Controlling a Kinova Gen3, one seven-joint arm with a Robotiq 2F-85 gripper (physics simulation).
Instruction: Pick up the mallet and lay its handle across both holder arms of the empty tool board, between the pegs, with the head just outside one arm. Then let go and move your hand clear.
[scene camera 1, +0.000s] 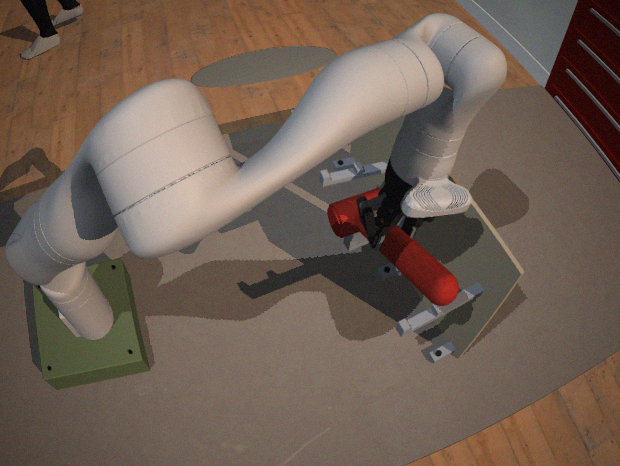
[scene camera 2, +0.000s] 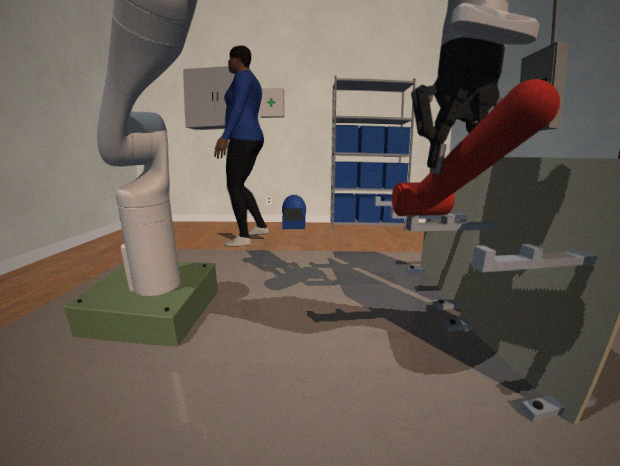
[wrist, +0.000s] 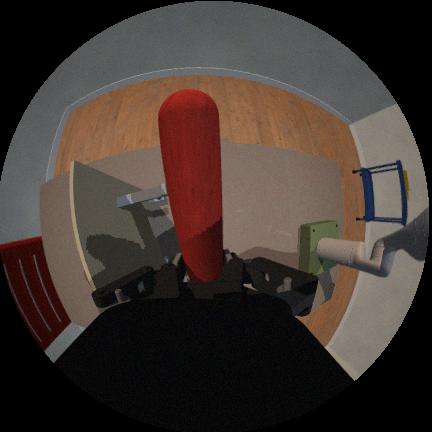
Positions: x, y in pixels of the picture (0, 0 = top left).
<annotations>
my gripper: scene camera 1 389, 241; scene camera 2; wrist
red mallet: scene camera 1; scene camera 2 531, 105; wrist
same spot on red mallet: (wrist: 188, 120) = (scene camera 1: 439, 271)
same spot on my gripper: (scene camera 2: 422, 96) = (wrist: 300, 273)
</annotations>
